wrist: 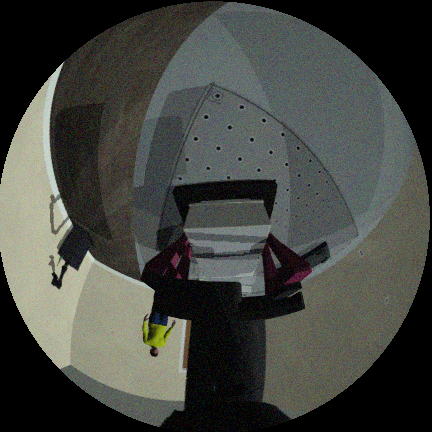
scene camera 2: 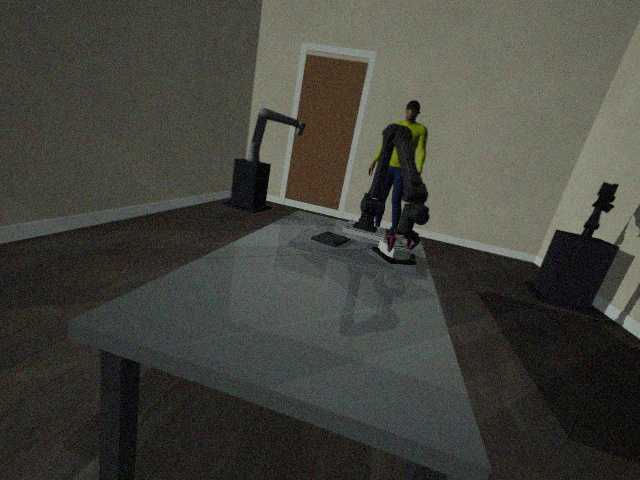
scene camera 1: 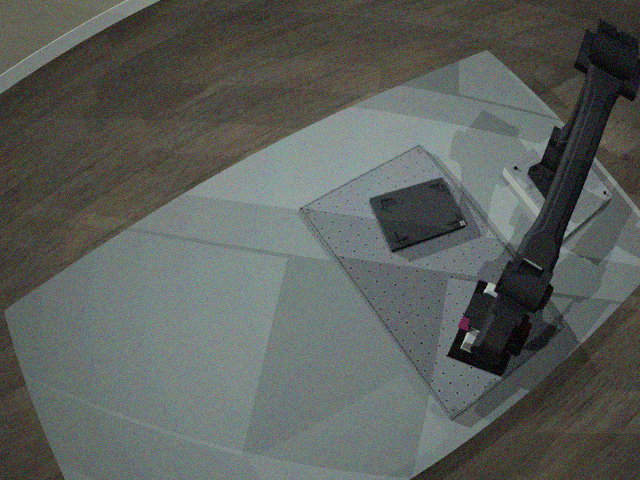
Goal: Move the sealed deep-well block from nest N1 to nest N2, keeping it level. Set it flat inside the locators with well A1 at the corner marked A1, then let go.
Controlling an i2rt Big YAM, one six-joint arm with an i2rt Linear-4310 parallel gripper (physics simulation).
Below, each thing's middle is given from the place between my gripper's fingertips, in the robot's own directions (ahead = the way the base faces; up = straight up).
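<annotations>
For the perforated plate (scene camera 1: 421,292), I count 4 cm below my hand and 18 cm to the right of it. The deep-well block (wrist: 227,236) is 2 cm to the right of my hand and 3 cm behind it.
</annotations>
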